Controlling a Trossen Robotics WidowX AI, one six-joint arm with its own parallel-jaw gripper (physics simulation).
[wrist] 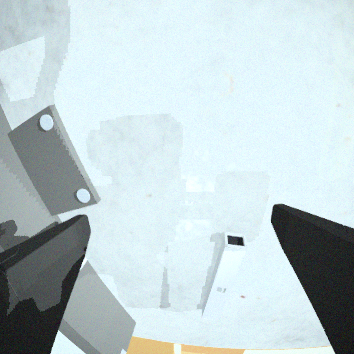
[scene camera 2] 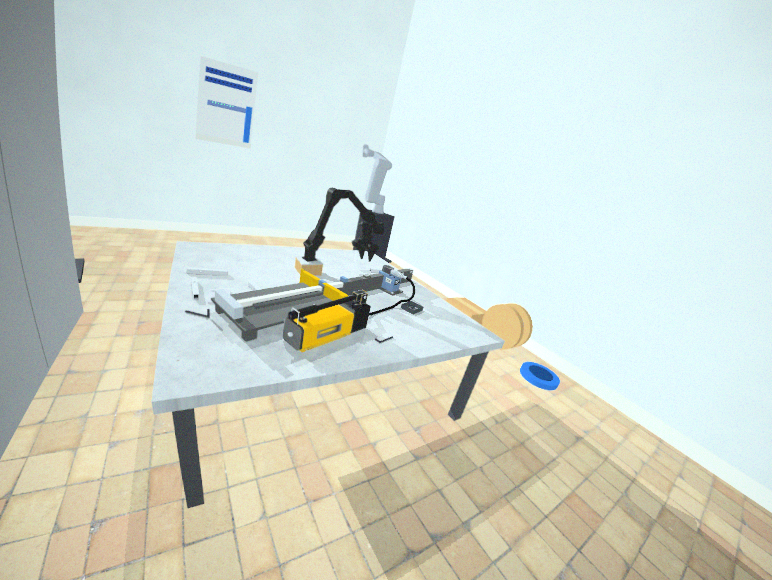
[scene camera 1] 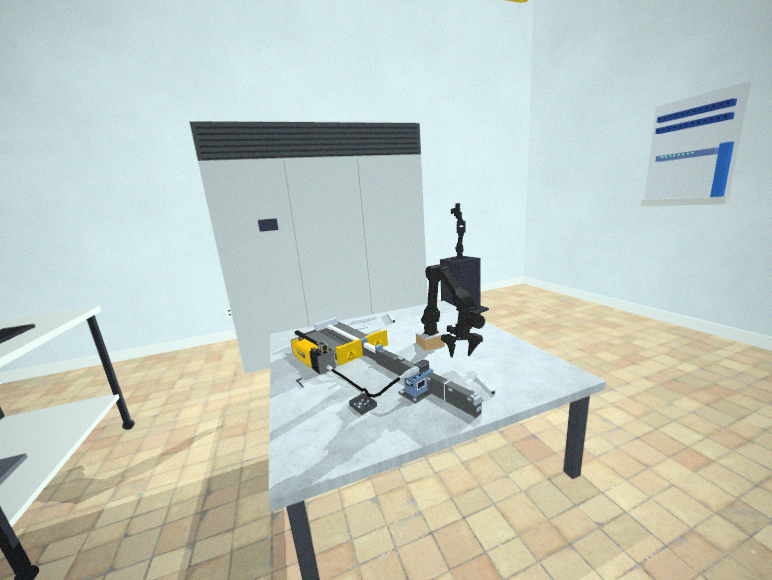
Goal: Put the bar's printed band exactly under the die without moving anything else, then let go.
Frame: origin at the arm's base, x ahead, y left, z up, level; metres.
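Seen in the pictures: gripper, between the fingertips: (wrist: 180,219) (scene camera 2: 365,260) (scene camera 1: 460,356); arm's base, origin of its link: (scene camera 2: 309,259) (scene camera 1: 431,332).
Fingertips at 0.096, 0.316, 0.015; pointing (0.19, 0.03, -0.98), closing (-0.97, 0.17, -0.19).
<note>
Pixels of each thing's top centre, then the offset from my fingertips to it, as dx, dy, dz. "*": a spot on its surface instead. Level surfaces: height alone.
- pale square bar, centre of its top: (wrist: 220,289) (scene camera 1: 484,382) -0.005, +0.136, -0.063
- blue clamp-like unit, a spot on its surface: (scene camera 1: 415,384) * +0.269, +0.028, -0.018
- yellow machine, a spot on its surface: (scene camera 2: 325,327) * +0.552, -0.620, -0.017
- small black box, a spot on its surface: (scene camera 1: 362,403) (scene camera 2: 409,309) * +0.459, -0.076, -0.081
- bolted plate, height of its surface: dz -0.075
- table, height of its surface: dz -0.083
A pale square bar (scene camera 1: 482,382) (wrist: 228,265) lies on the table near the rail's end. In the wrist view its dark open end faces up the picture, and a small grey mark shows on its side. My gripper (scene camera 1: 460,353) (scene camera 2: 366,257) (wrist: 180,219) is open and empty above the table, its fingers pointing down. In the wrist view the bar lies below and between the fingers, nearer the right one. A blue clamp-like unit (scene camera 1: 415,384) (scene camera 2: 391,281) sits at the long dark rail (scene camera 1: 460,395). I cannot tell which part is the die, or make out the band clearly.
The yellow machine (scene camera 1: 304,352) (scene camera 2: 325,327) stands at the rail's other end. A black cable runs to a small black box (scene camera 1: 362,403) (scene camera 2: 411,307). A bolted plate (wrist: 52,167) juts from the rail. Hex keys (scene camera 2: 385,339) and pale bars (scene camera 2: 207,272) lie on the table (scene camera 1: 530,380).
</note>
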